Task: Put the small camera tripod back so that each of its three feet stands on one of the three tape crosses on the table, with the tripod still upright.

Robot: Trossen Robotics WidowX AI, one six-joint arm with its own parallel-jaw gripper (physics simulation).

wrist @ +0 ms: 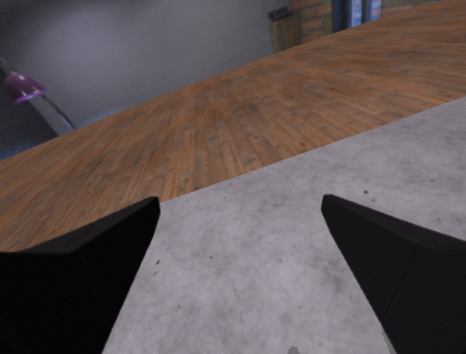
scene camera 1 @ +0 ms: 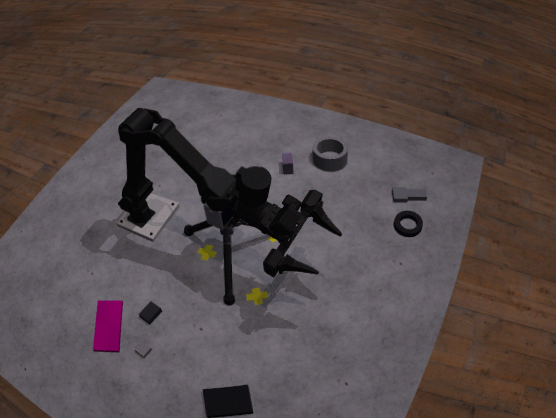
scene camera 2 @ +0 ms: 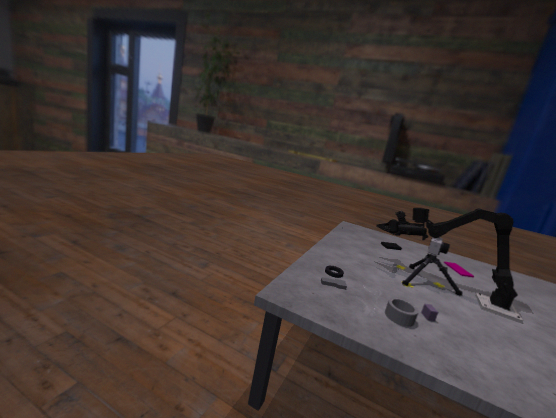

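Where they show: gripper, fingertip midpoint: [wrist: 241, 203] [scene camera 1: 330, 254] [scene camera 2: 378, 226]; arm's base, origin of the base link: [scene camera 1: 141, 216] [scene camera 2: 499, 304].
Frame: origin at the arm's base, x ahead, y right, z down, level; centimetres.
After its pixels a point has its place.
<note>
The tripod [scene camera 1: 228, 265] {x 34.2, y 3.2, z -5.6 cm} [scene camera 2: 446, 274] {x 22.1, y -4.5, z -6.1 cm} stands upright, bearing a grey camera [scene camera 1: 214, 216] {x 30.9, y 1.1, z -18.1 cm} [scene camera 2: 435, 247] {x 29.7, y -9.1, z -17.7 cm}. Three yellow tape crosses lie on the table: a near cross [scene camera 1: 257, 296] {x 41.5, y 3.4, z 1.2 cm} [scene camera 2: 401, 267] {x 41.1, y 3.6, z 1.4 cm}, a left cross [scene camera 1: 206, 252] {x 23.2, y -0.8, z 1.2 cm} [scene camera 2: 439, 285] {x 23.1, y -1.6, z 1.2 cm}, and a far cross [scene camera 1: 272, 239] {x 34.9, y -12.9, z 1.3 cm} [scene camera 2: 409, 285] that is partly hidden. In scene camera 1, one foot stands left of the near cross and another up-left of the left cross; the third is hidden by the arm. In scene camera 2, it shows close beside the far cross. My gripper [scene camera 1: 330, 253] {x 56.5, y -3.1, z -17.2 cm} [scene camera 2: 378, 227] {x 56.5, y -3.1, z -17.2 cm} [wrist: 241, 203] {x 56.5, y -3.1, z -17.2 cm} is open and empty, above the table and beyond the tripod.
The arm passes close above the camera. A grey hollow cylinder [scene camera 1: 330, 161] {x 35.3, y -41.6, z -2.6 cm} [scene camera 2: 400, 314] {x 32.6, y -50.9, z -2.5 cm}, purple block [scene camera 1: 287, 164] {x 25.6, y -34.7, z -2.4 cm} [scene camera 2: 429, 312] {x 24.5, y -38.9, z -1.8 cm}, black ring [scene camera 1: 398, 224] {x 61.0, y -32.3, z -0.1 cm} and grey piece [scene camera 1: 410, 194] {x 59.7, y -44.1, z -0.2 cm} lie beyond. A magenta slab [scene camera 1: 108, 326] {x 16.6, y 32.5, z 0.5 cm}, dark block [scene camera 1: 150, 312] {x 23.6, y 22.4, z -0.2 cm} and black slab [scene camera 1: 227, 400] {x 52.5, y 30.9, z -0.2 cm} lie nearer scene camera 1.
</note>
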